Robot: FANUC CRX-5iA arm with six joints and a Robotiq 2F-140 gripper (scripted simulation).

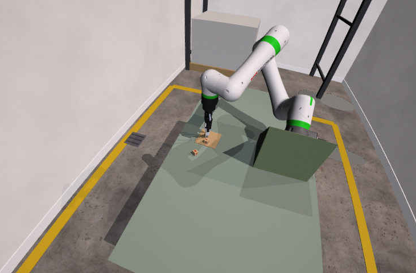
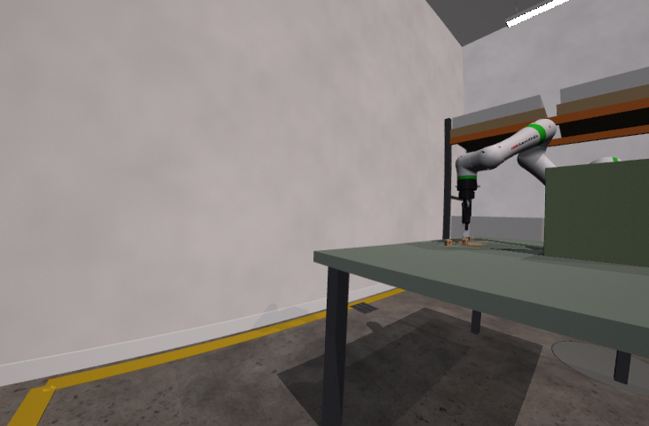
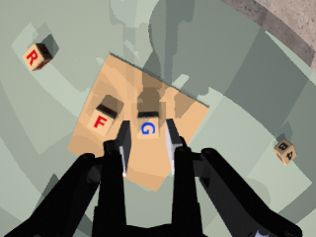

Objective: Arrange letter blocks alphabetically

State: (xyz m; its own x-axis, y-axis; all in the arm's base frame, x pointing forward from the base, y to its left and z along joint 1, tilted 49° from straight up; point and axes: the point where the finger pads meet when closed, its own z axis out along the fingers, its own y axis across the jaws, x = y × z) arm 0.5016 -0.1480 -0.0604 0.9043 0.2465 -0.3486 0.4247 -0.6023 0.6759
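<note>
The tan mat is 7 cm below my hand, 2 cm behind it and 1 cm to the left of it. Also, from my hand: R block (16 cm to the left, 6 cm below, 3 cm ahead).
</note>
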